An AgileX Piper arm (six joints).
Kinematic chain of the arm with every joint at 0, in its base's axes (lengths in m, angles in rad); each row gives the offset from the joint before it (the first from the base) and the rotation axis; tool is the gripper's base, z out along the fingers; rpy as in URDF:
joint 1: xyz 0 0 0.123 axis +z
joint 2: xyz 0 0 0 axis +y
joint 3: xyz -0.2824 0 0.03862 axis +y
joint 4: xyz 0.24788 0 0.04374 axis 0.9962 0 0.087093
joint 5: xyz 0 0 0 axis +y
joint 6: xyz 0.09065 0 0.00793 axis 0.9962 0 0.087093
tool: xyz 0 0 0 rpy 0 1.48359 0
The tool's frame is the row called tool.
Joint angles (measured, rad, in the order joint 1, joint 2, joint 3, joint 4, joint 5, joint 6), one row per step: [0.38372 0.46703 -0.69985 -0.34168 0.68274 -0.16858]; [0.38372 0.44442 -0.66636 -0.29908 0.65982 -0.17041]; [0.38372 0.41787 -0.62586 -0.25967 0.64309 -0.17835]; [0.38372 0.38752 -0.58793 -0.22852 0.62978 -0.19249]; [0.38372 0.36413 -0.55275 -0.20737 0.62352 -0.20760]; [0.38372 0.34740 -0.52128 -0.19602 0.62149 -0.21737]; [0.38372 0.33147 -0.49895 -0.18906 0.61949 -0.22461]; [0.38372 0.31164 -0.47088 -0.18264 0.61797 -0.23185]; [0.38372 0.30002 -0.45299 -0.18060 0.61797 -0.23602]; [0.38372 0.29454 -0.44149 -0.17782 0.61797 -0.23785]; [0.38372 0.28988 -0.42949 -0.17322 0.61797 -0.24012]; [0.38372 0.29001 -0.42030 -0.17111 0.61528 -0.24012]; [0.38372 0.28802 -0.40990 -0.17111 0.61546 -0.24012]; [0.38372 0.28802 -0.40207 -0.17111 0.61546 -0.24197]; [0.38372 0.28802 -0.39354 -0.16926 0.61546 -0.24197]
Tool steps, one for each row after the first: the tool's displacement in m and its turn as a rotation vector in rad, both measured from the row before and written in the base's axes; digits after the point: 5 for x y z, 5 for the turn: [-0.00276 0.00191 -0.00763 0.03785 0.00394 0.02063]; [-0.00315 0.00134 -0.01000 0.02705 0.01005 0.01867]; [-0.00387 0.00045 -0.00912 0.01577 0.00280 0.01657]; [-0.00256 0.00026 -0.00929 0.00251 0.00920 0.01209]; [-0.00145 0.00008 -0.00888 -0.00362 0.01352 0.00668]; [-0.00168 -0.00026 -0.00600 -0.00207 0.00482 0.00464]; [-0.00199 -0.00042 -0.00766 -0.00336 0.00676 0.00440]; [-0.00106 -0.00031 -0.00504 -0.00426 0.00551 0.00198]; [-0.00039 0.00000 -0.00339 -0.00139 0.00613 0.00132]; [-0.00028 0.00014 -0.00362 -0.00063 0.00791 0.00189]; [0.00042 0.00032 -0.00278 -0.00068 0.00692 0.00091]; [0.00009 0.00003 -0.00326 -0.00321 0.00797 -0.00003]; [0.00027 0.00011 -0.00254 -0.00457 0.00680 0.00072]; [0.00024 0.00020 -0.00278 -0.00151 0.00859 0.00036]
